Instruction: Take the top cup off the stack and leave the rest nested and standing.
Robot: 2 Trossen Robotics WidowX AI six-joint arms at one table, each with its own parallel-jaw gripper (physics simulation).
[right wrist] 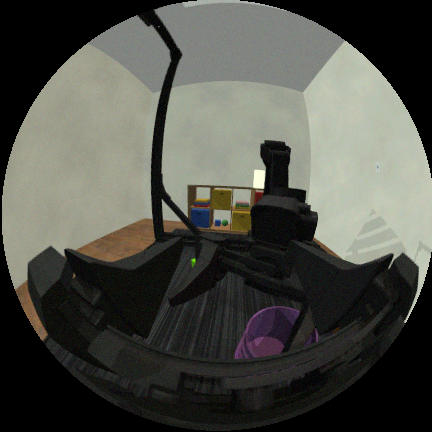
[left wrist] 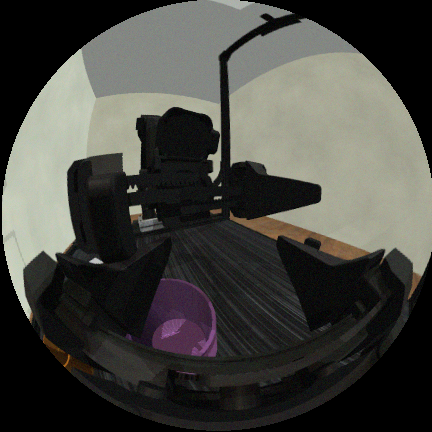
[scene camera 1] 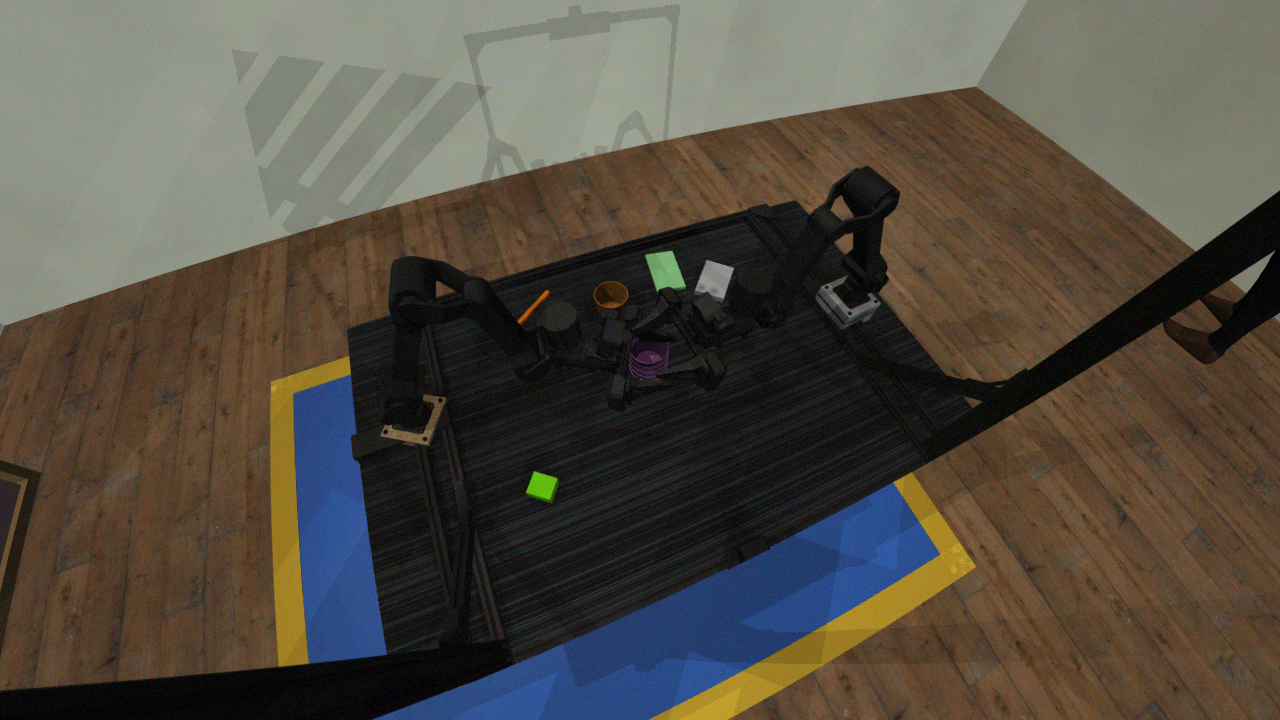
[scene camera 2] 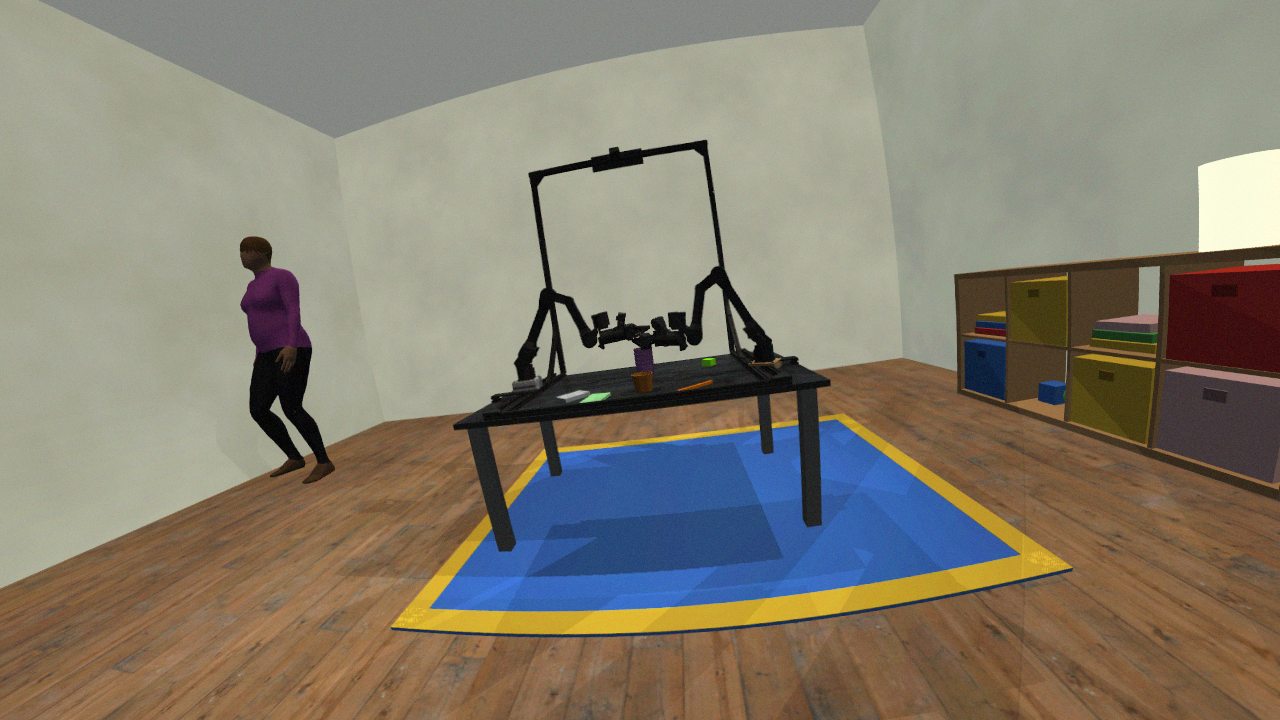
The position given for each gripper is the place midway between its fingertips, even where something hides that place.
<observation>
The right gripper [scene camera 1: 643, 353] is open and holds nothing. An orange cup [scene camera 1: 610, 295] rests on the table. Also in view: the left gripper [left wrist: 224, 241].
The left gripper is seen too in the right wrist view [right wrist: 213, 338]. The right gripper is seen too in the right wrist view [right wrist: 237, 244] and in the left wrist view [left wrist: 295, 196].
</observation>
